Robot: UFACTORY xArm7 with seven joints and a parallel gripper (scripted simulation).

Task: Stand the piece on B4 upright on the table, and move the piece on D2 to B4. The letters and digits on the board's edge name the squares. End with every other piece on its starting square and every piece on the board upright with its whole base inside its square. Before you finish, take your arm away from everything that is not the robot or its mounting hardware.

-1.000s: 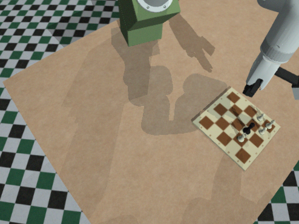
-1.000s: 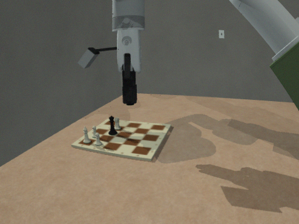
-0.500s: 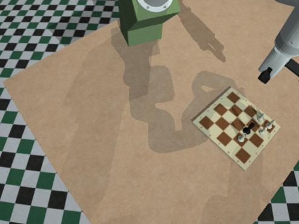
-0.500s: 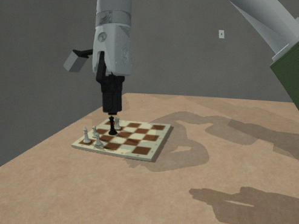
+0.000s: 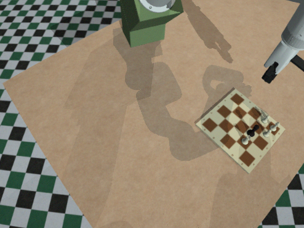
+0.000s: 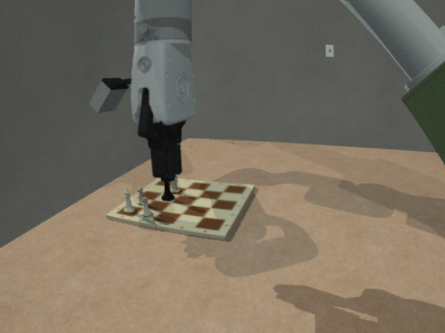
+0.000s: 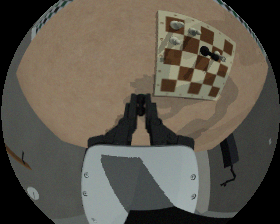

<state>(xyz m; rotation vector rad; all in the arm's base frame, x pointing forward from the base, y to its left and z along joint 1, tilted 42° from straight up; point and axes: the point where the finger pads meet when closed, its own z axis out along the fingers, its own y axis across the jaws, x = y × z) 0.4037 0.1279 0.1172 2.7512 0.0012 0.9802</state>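
Right now the black piece is 60 mm ahead of my hand, 140 mm to the right of it and 90 mm below it. From my hand the other things lie so: chessboard (20 mm ahead, 140 mm to the right, 120 mm below); then white rook-like piece (60 mm ahead, 180 mm to the right, 100 mm below); then black pawn (10 mm below).
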